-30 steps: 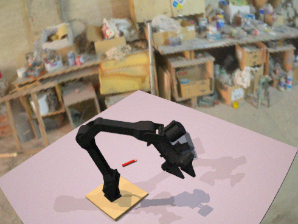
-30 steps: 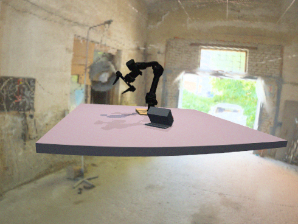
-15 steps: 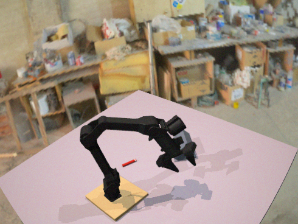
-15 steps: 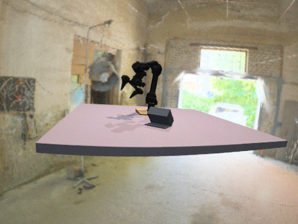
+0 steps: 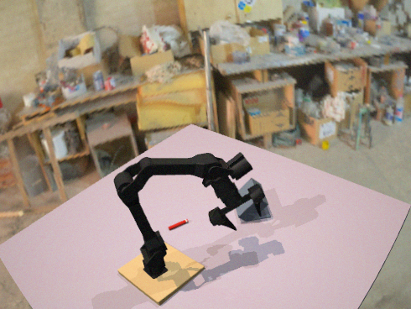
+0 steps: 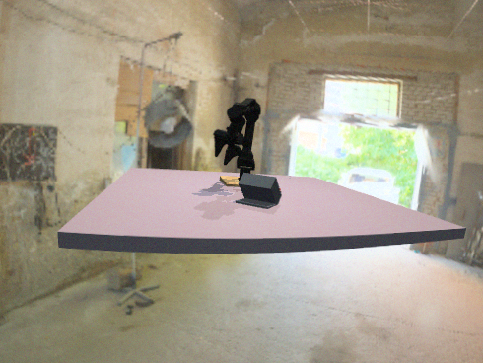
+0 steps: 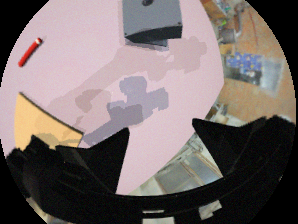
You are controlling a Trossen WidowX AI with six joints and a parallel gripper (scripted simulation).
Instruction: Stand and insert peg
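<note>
Now: gripper tip 280 mm to the right of the red peg, 130 mm above it and 70 mm past it. Round my gripper tip: sloped panel: 160 mm ahead, 140 mm to the left, 80 mm below; grey foot plate: 180 mm ahead, 130 mm to the left, 130 mm below.
</note>
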